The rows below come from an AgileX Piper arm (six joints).
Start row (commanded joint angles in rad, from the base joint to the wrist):
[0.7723, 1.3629, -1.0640, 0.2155, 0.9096, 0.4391]
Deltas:
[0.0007, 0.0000, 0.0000, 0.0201, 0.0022, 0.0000]
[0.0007, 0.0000, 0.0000, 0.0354, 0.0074, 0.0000]
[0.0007, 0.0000, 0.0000, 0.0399, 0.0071, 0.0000]
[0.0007, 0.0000, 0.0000, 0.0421, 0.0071, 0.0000]
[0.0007, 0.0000, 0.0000, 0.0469, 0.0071, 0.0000]
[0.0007, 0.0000, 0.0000, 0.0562, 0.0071, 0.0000]
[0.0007, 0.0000, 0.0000, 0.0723, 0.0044, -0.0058]
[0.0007, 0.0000, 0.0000, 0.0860, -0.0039, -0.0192]
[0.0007, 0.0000, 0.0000, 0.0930, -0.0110, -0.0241]
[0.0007, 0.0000, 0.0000, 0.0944, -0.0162, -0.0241]
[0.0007, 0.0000, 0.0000, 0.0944, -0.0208, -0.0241]
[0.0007, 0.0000, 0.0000, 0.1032, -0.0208, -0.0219]
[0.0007, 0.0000, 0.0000, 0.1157, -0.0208, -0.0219]
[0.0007, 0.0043, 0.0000, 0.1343, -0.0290, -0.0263]
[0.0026, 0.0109, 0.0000, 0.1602, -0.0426, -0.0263]
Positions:
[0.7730, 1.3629, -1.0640, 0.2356, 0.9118, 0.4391]
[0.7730, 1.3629, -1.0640, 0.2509, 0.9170, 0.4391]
[0.7730, 1.3629, -1.0640, 0.2554, 0.9167, 0.4391]
[0.7730, 1.3629, -1.0640, 0.2576, 0.9167, 0.4391]
[0.7730, 1.3629, -1.0640, 0.2624, 0.9167, 0.4391]
[0.7730, 1.3629, -1.0640, 0.2717, 0.9167, 0.4391]
[0.7730, 1.3629, -1.0640, 0.2878, 0.9140, 0.4333]
[0.7730, 1.3629, -1.0640, 0.3015, 0.9057, 0.4199]
[0.7730, 1.3629, -1.0640, 0.3085, 0.8986, 0.4150]
[0.7730, 1.3629, -1.0640, 0.3099, 0.8934, 0.4150]
[0.7730, 1.3629, -1.0640, 0.3099, 0.8888, 0.4150]
[0.7730, 1.3629, -1.0640, 0.3187, 0.8888, 0.4172]
[0.7730, 1.3629, -1.0640, 0.3312, 0.8888, 0.4172]
[0.7730, 1.3672, -1.0640, 0.3498, 0.8806, 0.4128]
[0.7749, 1.3738, -1.0640, 0.3757, 0.8670, 0.4128]

